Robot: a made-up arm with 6 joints.
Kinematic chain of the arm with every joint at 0, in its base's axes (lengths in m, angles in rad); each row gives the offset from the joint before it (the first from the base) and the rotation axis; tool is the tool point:
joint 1: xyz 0 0 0.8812 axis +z
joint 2: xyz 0.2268 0 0 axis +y
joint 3: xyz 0 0 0.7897 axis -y
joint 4: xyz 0 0 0.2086 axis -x
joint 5: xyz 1.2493 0 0 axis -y
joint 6: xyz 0.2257 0 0 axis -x
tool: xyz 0 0 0
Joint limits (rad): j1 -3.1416..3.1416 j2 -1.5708..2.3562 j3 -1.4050..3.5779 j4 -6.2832..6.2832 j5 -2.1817..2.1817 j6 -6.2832..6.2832
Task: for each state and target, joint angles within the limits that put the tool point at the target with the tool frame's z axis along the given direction. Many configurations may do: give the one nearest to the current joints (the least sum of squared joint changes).
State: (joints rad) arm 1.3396 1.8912 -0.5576 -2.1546 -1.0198 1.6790
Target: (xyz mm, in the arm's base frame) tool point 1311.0 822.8 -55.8 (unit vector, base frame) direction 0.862 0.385 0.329
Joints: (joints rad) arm 0.4425 1.1390 -0.1519 -1.6324 -0.9425 1.6395
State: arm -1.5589 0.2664 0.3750 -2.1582 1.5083 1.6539
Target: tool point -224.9 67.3 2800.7 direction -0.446 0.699 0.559
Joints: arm -1.4032 -0.5704 0.8230 -1.9395 1.5588 1.9992
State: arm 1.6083 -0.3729 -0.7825 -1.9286 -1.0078 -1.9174
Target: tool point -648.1 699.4 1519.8 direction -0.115 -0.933 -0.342
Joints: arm 2.1333 -0.9585 -1.0634 -2.1602 -1.2057 -2.3985
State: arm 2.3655 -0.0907 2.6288 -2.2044 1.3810 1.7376
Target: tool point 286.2 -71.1 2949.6 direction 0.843 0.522 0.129
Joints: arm 2.6961 -0.0436 1.8685 -2.8296 1.0235 1.9310
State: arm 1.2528 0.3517 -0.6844 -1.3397 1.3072 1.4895
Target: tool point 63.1 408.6 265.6 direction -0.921 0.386 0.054
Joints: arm 1.6751 0.8303 -1.4050 -0.5370 1.9931 1.1907
